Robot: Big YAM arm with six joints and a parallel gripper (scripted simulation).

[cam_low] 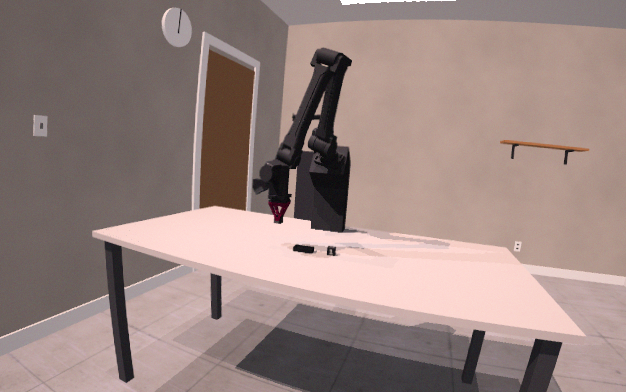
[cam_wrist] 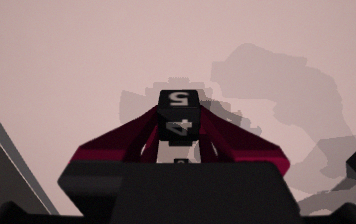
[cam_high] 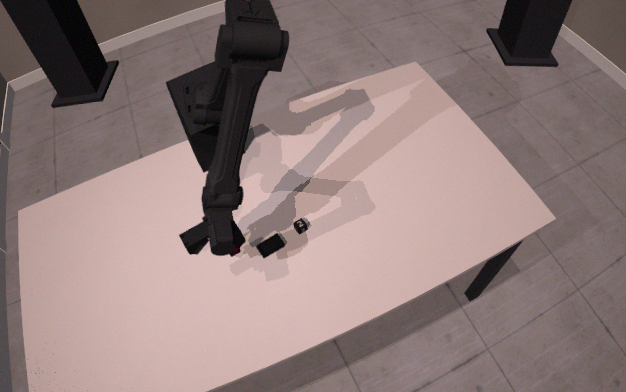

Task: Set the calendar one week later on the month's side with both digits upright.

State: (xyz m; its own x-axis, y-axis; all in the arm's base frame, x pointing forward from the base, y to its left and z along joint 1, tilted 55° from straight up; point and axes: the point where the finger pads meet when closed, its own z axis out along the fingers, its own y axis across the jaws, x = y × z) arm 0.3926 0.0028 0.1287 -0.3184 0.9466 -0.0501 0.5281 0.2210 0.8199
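Now: the black tray 110 mm below my hand, 90 mm to the left of it and 60 mm behind it. Round my hand: black calendar block: right at my hand.
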